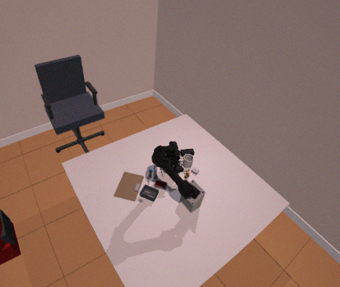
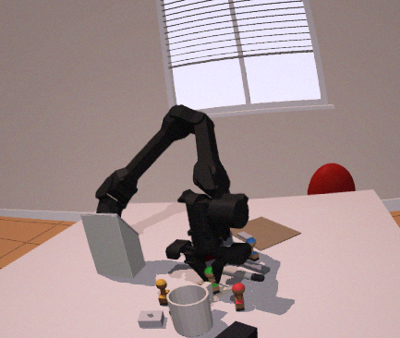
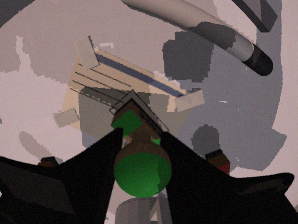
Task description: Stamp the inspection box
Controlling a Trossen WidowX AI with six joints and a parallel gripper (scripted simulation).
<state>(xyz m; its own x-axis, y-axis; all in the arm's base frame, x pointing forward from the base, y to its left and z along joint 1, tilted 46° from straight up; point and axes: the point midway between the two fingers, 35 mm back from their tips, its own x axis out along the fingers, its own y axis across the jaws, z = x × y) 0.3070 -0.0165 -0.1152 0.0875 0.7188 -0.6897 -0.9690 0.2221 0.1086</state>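
Right now the green-knobbed stamp is right at my gripper tip. Round my gripper tip: marker (7 cm ahead, 6 cm to the left, 2 cm below); card (3 cm below, 1 cm to the left, 1 cm behind); red-knobbed stamp (7 cm to the right, 7 cm ahead, 1 cm below).
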